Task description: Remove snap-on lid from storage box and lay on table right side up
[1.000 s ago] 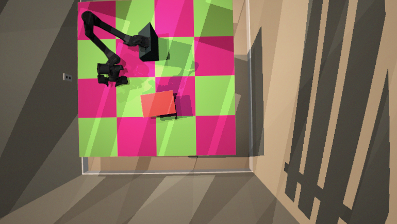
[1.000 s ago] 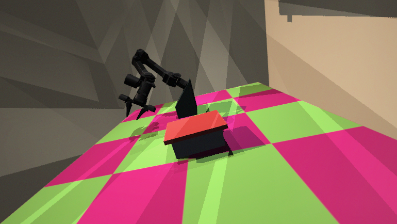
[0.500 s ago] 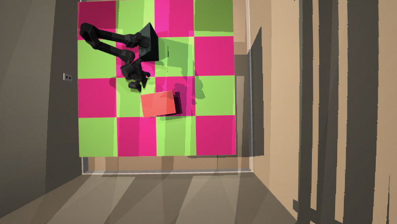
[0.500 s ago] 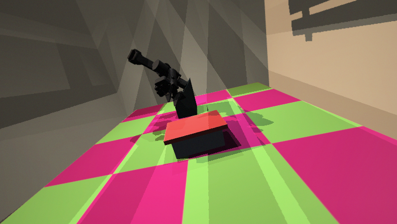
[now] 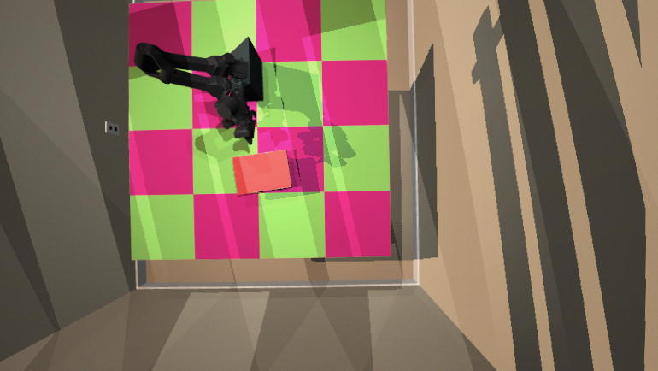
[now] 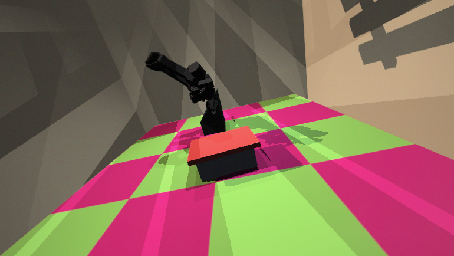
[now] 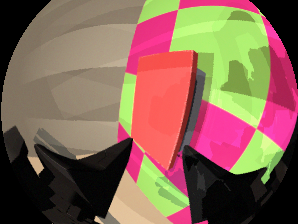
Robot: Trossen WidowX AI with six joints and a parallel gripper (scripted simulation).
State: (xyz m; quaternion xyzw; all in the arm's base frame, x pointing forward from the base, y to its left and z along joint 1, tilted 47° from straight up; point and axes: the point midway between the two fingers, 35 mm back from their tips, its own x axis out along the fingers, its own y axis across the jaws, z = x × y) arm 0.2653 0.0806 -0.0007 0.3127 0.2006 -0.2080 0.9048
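My gripper tip is now 12 cm short of the red lid, 10 cm above it and 3 cm to the right of it. From my gripper tip the other things lie so: storage box 14 cm below, 12 cm ahead, 3 cm to the left.
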